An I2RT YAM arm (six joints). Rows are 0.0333 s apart.
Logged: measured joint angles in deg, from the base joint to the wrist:
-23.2, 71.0, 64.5, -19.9, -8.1, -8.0
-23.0, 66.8, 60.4, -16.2, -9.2, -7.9
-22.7, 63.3, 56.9, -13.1, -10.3, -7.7
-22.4, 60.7, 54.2, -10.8, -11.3, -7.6
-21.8, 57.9, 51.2, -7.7, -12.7, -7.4
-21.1, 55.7, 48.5, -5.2, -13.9, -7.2
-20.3, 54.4, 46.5, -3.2, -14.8, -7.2
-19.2, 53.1, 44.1, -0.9, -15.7, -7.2
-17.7, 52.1, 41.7, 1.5, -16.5, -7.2
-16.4, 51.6, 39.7, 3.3, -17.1, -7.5
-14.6, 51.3, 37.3, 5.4, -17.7, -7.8
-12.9, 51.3, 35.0, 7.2, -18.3, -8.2
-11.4, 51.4, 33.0, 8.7, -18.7, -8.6
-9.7, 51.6, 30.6, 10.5, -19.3, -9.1
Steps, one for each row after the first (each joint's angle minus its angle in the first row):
0.2, -4.2, -4.1, 3.7, -1.1, 0.1
0.5, -7.7, -7.6, 6.8, -2.2, 0.3
0.8, -10.3, -10.3, 9.1, -3.2, 0.4
1.4, -13.1, -13.3, 12.2, -4.6, 0.6
2.1, -15.3, -16.0, 14.7, -5.8, 0.8
2.9, -16.6, -18.0, 16.7, -6.7, 0.8
4.0, -17.9, -20.4, 19.0, -7.6, 0.8
5.5, -18.9, -22.8, 21.4, -8.4, 0.8
6.8, -19.4, -24.8, 23.2, -9.0, 0.5
8.6, -19.7, -27.2, 25.3, -9.6, 0.2
10.3, -19.7, -29.5, 27.1, -10.2, -0.2
11.8, -19.6, -31.5, 28.6, -10.6, -0.6
13.5, -19.4, -33.9, 30.4, -11.2, -1.1

